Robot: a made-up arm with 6 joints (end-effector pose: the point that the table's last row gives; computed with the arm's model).
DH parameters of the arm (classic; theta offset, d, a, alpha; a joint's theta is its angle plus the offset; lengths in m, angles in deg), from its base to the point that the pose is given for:
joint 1: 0 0.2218 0 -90
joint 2: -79.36 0 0.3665 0
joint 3: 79.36 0 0.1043 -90
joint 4: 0 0.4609 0 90
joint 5: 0 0 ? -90
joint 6: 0 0.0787 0 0
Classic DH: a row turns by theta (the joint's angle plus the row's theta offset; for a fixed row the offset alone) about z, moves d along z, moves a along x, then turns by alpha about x.
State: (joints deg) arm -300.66 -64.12 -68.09 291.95 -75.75 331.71
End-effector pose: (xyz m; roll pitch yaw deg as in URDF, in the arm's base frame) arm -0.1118 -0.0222 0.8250 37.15 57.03 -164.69
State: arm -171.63 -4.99 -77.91 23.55 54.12 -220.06
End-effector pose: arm -0.5906 -0.0980 0.5961 178.25 35.92 38.85
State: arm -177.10 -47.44 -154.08 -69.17 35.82 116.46
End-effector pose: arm 0.5231 0.0228 0.9982 -16.11 30.16 52.25
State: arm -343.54 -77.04 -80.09 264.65 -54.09 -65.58
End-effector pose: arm -0.2638 0.0258 0.8266 -46.52 42.04 28.63
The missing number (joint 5, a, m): 0.0617
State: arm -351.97 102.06 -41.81 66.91 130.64 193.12
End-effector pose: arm -0.0385 0.0874 -0.2027 -54.42 1.75 -21.62
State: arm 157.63 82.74 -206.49 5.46 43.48 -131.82
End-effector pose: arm -0.7208 0.2957 0.5905 101.97 36.61 -101.36
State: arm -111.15 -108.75 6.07 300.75 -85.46 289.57
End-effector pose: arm 0.0666 -0.0264 0.4025 12.26 58.22 -4.49
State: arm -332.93 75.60 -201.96 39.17 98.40 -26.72
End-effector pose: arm 0.6472 0.3924 0.5782 -161.79 -42.15 62.62
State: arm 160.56 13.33 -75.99 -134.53 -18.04 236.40
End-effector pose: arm -0.6128 0.1535 0.3603 -130.96 16.16 73.48
